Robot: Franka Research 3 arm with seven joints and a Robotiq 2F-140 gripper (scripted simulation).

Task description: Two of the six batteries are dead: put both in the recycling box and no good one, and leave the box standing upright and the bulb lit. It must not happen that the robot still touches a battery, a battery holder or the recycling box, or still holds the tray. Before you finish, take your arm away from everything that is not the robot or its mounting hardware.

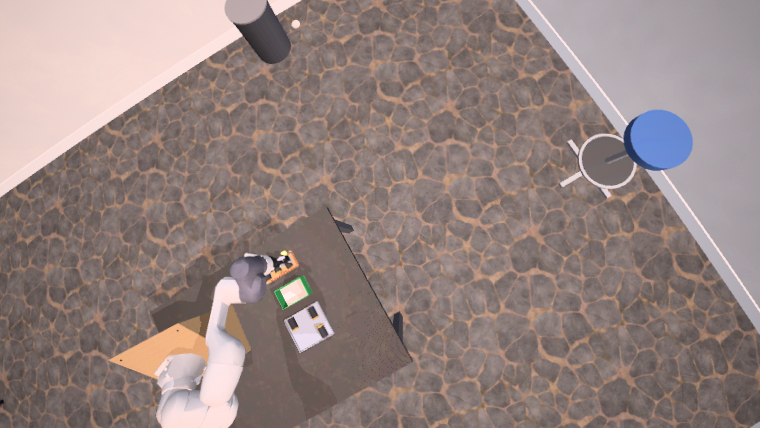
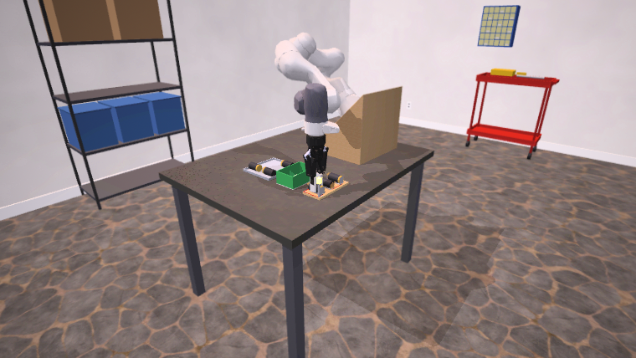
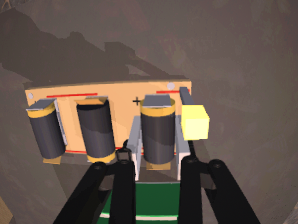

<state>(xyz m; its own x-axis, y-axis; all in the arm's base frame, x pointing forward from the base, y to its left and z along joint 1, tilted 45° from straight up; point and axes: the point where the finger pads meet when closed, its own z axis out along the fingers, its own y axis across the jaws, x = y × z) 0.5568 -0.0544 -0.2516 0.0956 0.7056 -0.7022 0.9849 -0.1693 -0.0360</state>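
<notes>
Now: hand 3 cm to the right of the bulb, 3 cm below it and 3 cm short of it. Also, from my hand: white tray 33 cm to the right, 10 cm behind, 5 cm below; then green recycling box 15 cm to the right, 6 cm behind, 4 cm below.
</notes>
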